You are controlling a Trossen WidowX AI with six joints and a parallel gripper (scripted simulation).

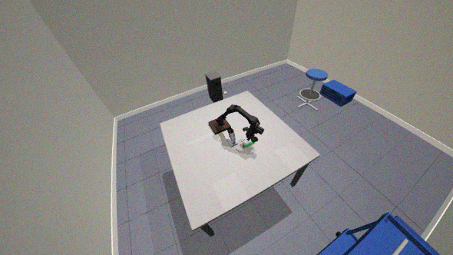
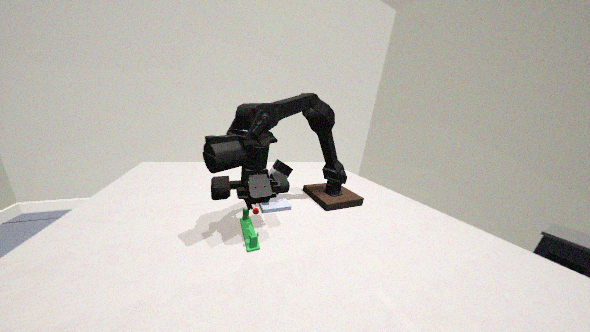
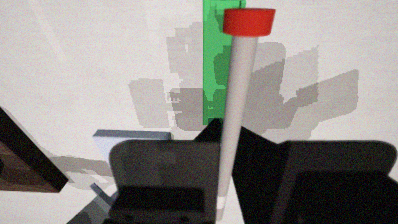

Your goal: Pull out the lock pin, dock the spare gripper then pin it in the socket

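The green pin rest is 50 mm below my gripper tip and 10 mm to the left of it. From my gripper tip the other things lie so: spare gripper (130 mm behind, 100 mm to the right, 50 mm above); then socket (120 mm behind, 100 mm to the right, 20 mm below).
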